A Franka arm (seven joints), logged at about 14 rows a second.
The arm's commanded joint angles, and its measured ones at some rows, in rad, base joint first. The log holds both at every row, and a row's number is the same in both.
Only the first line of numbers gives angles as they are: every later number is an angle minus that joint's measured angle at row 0.
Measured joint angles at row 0:
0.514 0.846 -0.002 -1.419 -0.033 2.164 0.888
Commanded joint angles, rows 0 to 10:
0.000 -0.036 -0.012 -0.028 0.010 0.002 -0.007
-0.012 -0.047 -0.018 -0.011 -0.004 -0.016 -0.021
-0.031 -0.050 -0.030 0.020 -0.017 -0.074 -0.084
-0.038 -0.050 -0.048 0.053 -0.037 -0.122 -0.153
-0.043 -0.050 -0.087 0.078 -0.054 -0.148 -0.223
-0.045 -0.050 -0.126 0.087 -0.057 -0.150 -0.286
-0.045 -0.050 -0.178 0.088 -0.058 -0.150 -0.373
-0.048 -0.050 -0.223 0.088 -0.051 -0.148 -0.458
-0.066 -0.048 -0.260 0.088 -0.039 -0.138 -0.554
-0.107 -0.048 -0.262 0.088 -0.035 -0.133 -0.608
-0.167 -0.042 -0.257 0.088 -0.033 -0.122 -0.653
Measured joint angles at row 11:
-0.086 -0.039 -0.264 0.099 -0.038 -0.139 -0.556
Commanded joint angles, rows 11 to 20:
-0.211 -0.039 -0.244 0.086 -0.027 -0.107 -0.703
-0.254 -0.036 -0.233 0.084 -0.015 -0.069 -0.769
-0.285 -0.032 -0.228 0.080 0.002 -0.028 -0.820
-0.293 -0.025 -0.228 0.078 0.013 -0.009 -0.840
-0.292 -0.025 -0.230 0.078 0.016 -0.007 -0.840
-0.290 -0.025 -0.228 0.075 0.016 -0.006 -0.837
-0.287 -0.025 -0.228 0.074 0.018 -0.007 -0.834
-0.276 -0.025 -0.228 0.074 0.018 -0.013 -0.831
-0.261 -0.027 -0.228 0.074 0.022 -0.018 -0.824
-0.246 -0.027 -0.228 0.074 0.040 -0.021 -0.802
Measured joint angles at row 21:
-0.275 -0.015 -0.227 0.089 0.008 -0.016 -0.826
